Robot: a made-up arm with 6 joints.
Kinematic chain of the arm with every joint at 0, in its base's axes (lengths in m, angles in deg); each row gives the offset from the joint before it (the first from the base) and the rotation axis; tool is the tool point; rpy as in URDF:
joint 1: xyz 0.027 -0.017 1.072 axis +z
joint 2: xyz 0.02 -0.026 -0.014 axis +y
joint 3: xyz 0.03 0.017 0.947 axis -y
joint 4: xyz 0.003 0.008 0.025 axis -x
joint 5: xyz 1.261 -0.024 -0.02 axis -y
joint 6: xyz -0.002 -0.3 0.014 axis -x
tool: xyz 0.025 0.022 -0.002 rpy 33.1 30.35 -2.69
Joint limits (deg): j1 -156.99..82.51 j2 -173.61..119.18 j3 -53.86..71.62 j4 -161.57..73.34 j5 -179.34..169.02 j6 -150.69..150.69
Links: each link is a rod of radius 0.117 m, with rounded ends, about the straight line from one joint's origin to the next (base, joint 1, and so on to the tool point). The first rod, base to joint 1, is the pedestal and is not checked.
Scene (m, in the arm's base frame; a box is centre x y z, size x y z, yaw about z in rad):
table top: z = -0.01
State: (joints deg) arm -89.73 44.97 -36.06 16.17 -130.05 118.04
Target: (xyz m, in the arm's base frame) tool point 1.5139 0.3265 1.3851
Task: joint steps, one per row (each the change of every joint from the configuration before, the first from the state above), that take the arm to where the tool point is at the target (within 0.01 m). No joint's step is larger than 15 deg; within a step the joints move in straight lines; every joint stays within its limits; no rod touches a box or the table.
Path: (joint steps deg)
1: 14.27 -3.16 2.69 2.05 -0.14 -0.19
2: 14.27 -3.17 2.68 2.04 -0.14 -0.19
3: 14.27 -3.16 2.69 2.05 -0.14 -0.19
4: 14.27 -3.16 2.68 2.04 -0.14 -0.19
5: 14.27 -3.16 2.69 2.05 -0.15 -0.19
6: 14.27 -3.17 2.69 2.04 -0.14 -0.19
7: 14.27 -3.16 2.68 2.05 -0.14 -0.19
8: 14.27 -3.16 2.69 2.04 -0.14 -0.19

